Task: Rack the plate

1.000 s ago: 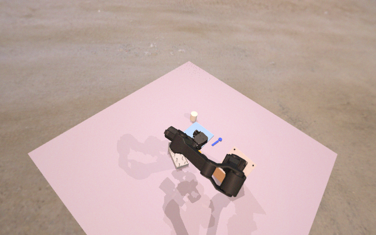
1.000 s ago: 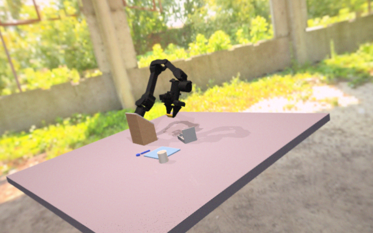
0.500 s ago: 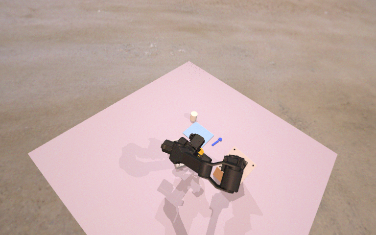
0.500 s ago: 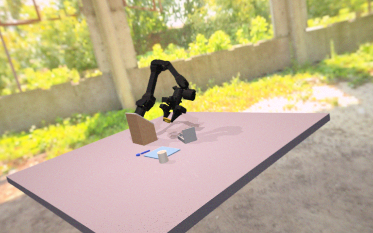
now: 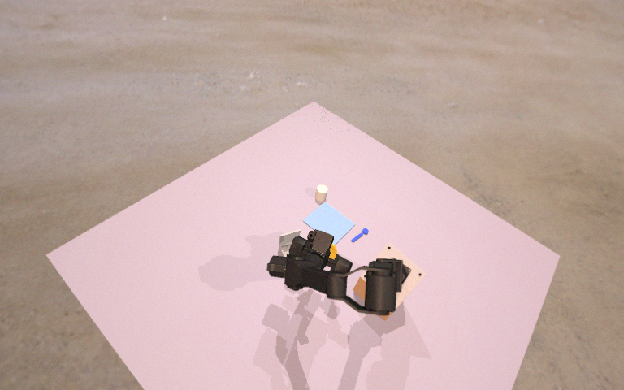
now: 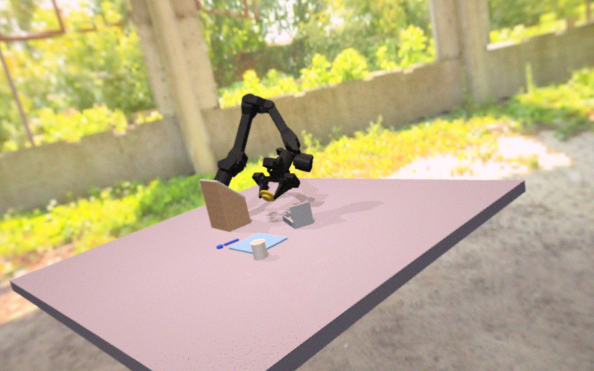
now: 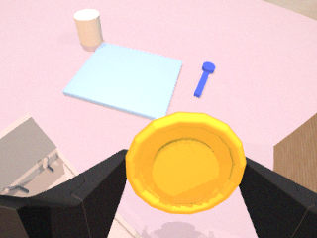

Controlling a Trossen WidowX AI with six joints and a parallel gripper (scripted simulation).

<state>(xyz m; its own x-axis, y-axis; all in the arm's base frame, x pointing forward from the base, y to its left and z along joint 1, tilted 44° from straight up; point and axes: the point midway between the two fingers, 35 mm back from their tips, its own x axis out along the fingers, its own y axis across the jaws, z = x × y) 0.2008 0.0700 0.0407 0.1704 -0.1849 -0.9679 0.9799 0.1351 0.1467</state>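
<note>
The grey dish rack lies 80 mm below my gripper tip, 80 mm ahead of it and 50 mm to the left of it. The rest, counted from my gripper tip: yellow-orange plate 10 mm to the left, 10 mm above; then blue spoon 200 mm to the right, 100 mm below, 20 mm behind; then light blue mat 150 mm to the right, 100 mm below, 100 mm ahead.
</note>
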